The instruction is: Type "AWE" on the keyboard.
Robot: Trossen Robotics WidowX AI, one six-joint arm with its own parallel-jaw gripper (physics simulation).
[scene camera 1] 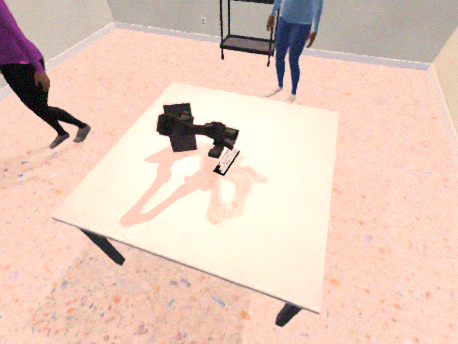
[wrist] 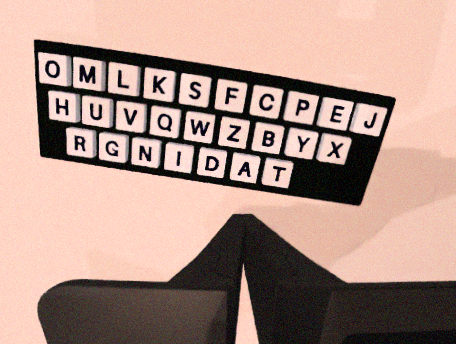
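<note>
My gripper in the pictures. A key there too.
</note>
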